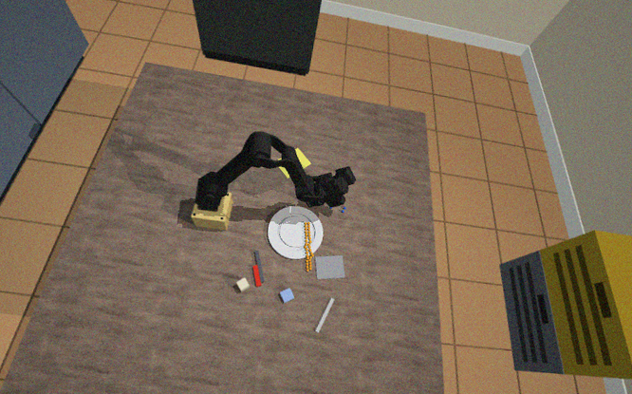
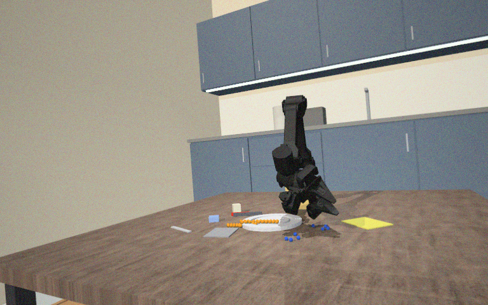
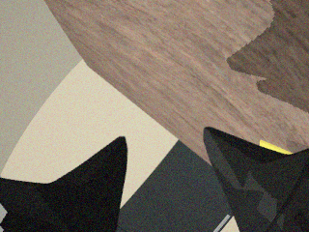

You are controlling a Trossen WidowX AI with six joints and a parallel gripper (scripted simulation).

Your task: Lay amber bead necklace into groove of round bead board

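Right now the grey square tile is 10 mm ahead of my gripper tip, 350 mm to the right of it and 80 mm below it. Round my gripper tip: yellow sheet: 170 mm behind, 60 mm to the left, 80 mm below; red stick: 240 mm behind, 390 mm to the right, 70 mm below; light blue cube: 130 mm behind, 460 mm to the right, 70 mm below.
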